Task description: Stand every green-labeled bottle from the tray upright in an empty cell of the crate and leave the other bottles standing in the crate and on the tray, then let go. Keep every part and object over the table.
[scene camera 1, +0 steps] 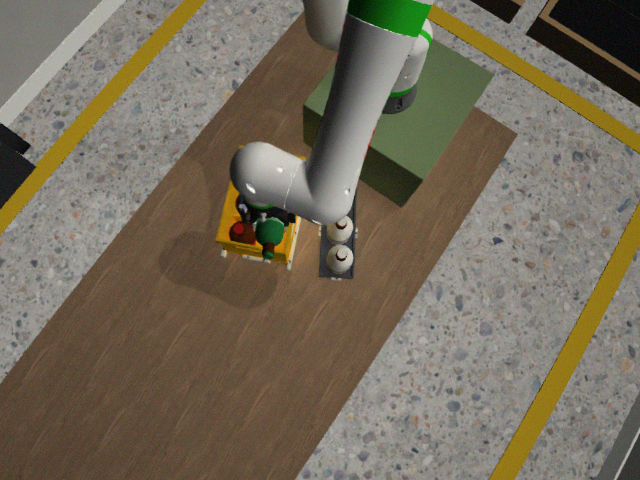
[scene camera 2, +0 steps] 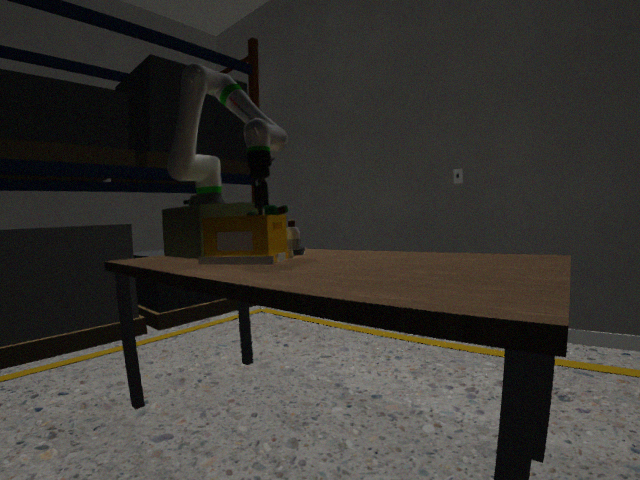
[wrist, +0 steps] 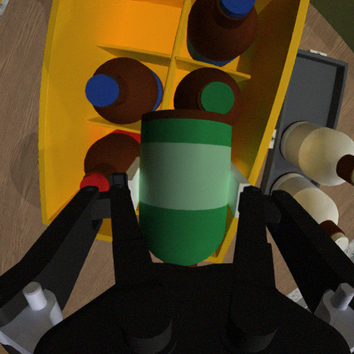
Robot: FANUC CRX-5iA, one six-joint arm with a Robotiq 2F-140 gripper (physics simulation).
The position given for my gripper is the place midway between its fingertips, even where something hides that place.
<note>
I see my gripper (wrist: 182, 170), a green bottle (scene camera 1: 269, 234), a red-capped brown bottle (wrist: 114, 152), a blue-capped bottle (wrist: 121, 89) and a green-capped brown bottle (wrist: 206, 88).
The green bottle also shows in the wrist view (wrist: 184, 160).
</note>
